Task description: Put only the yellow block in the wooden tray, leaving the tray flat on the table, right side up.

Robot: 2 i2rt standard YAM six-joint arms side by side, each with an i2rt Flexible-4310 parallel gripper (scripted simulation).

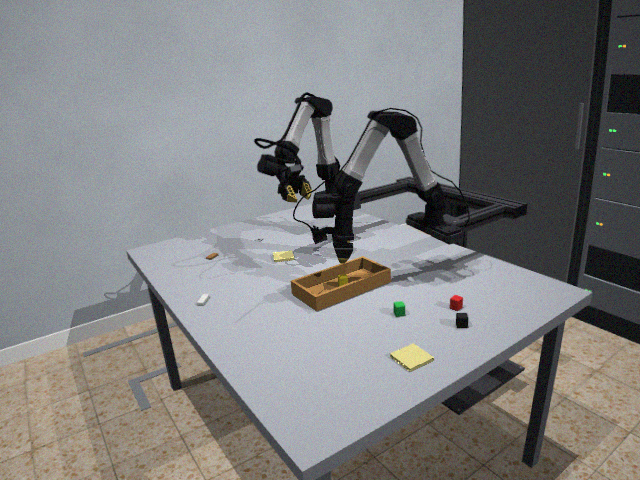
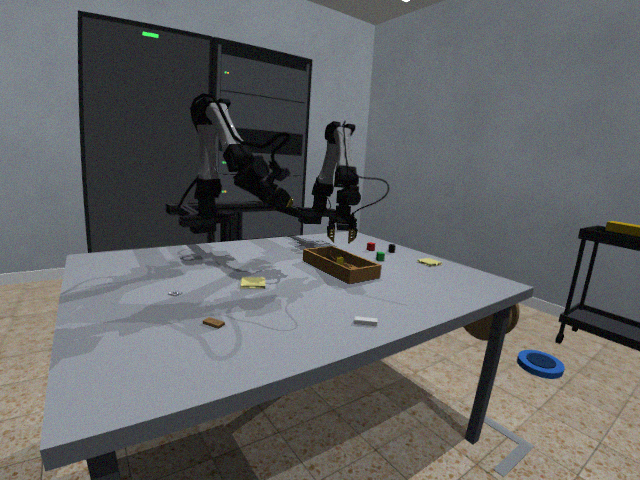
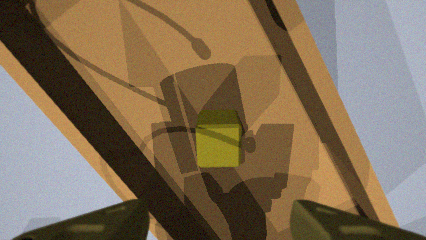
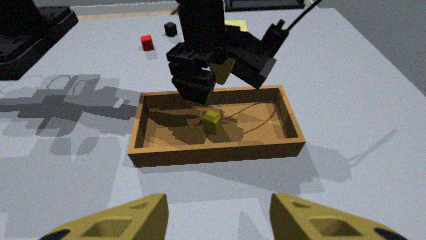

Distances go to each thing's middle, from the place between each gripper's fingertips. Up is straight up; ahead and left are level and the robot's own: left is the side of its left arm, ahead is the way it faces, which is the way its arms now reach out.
My left gripper [image 1: 341, 259] is now 9 cm above the yellow block [image 3: 218, 132]. Also, from my left hand: wooden tray [image 1: 319, 290]: 10 cm below.
Right now the yellow block is 240 mm to the left of my right hand, 240 mm below it and 20 mm ahead of it. Also, from my right hand: wooden tray 250 mm below, 240 mm to the left, 30 mm ahead.
